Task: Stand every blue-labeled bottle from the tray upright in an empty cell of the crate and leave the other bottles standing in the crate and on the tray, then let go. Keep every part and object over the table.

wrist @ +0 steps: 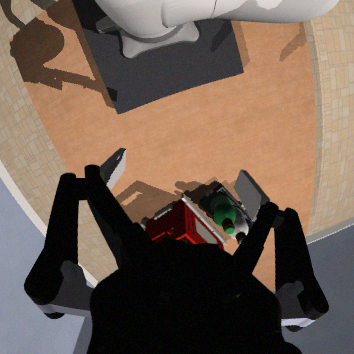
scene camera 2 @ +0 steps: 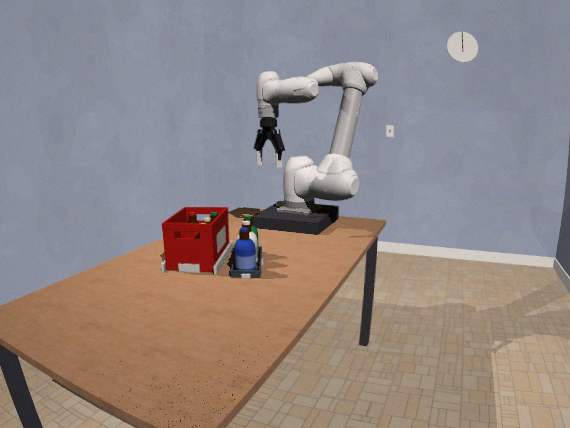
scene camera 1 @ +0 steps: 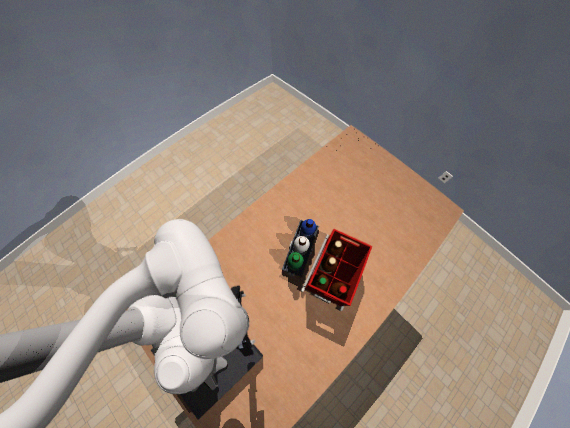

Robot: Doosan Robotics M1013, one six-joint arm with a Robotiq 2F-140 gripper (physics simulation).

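Places are measured from the arm's base along level axes (x left, y back, z up), in millimetres.
Where they show: gripper, between the fingertips: (wrist: 182,168) (scene camera 2: 268,166); arm's base, origin of its link: (wrist: 152,12) (scene camera 2: 299,209).
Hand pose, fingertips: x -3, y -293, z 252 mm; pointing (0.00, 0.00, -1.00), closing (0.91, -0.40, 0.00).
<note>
Things, the pixels of their top centre, and the offset from my fingertips. Level surfaces: height alone.
- blue bottle, centre of its top: (scene camera 2: 244,228) (scene camera 1: 310,221) dy -444, dx +166, dz -156 mm
- white bottle, centre of its top: (wrist: 243,243) (scene camera 2: 246,221) (scene camera 1: 302,239) dy -362, dx +121, dz -156 mm
- green bottle, centre of its top: (wrist: 229,230) (scene camera 2: 248,216) (scene camera 1: 296,256) dy -290, dx +80, dz -156 mm
- red crate, centre of its top: (wrist: 209,262) (scene camera 2: 213,216) (scene camera 1: 328,252) dy -407, dx +6, dz -141 mm
- table, height of its surface: dz -316 mm
A blue bottle (scene camera 1: 309,227) (scene camera 2: 245,254) stands upright at the far end of the dark tray (scene camera 1: 285,272) (scene camera 2: 235,274) in scene camera 1. A white bottle (scene camera 1: 301,244) stands in its middle and a green bottle (scene camera 1: 296,261) (wrist: 223,212) at its near end. The red crate (scene camera 1: 370,255) (scene camera 2: 185,252) (wrist: 169,224) stands beside the tray. In scene camera 1, two cream-capped bottles and a green-capped one fill its left row; a red-capped bottle stands at the near right. The right row's far and middle cells are empty. My gripper (scene camera 2: 269,162) (wrist: 182,168) is open and empty, high above the table, pointing down.
The black robot base (scene camera 1: 235,372) (scene camera 2: 287,221) (wrist: 165,77) stands at the robot's end of the table (scene camera 1: 380,200) (scene camera 2: 150,320). Light guide rails (scene camera 1: 315,265) (scene camera 2: 223,257) (wrist: 204,219) run along the crate's foot, one between crate and tray.
</note>
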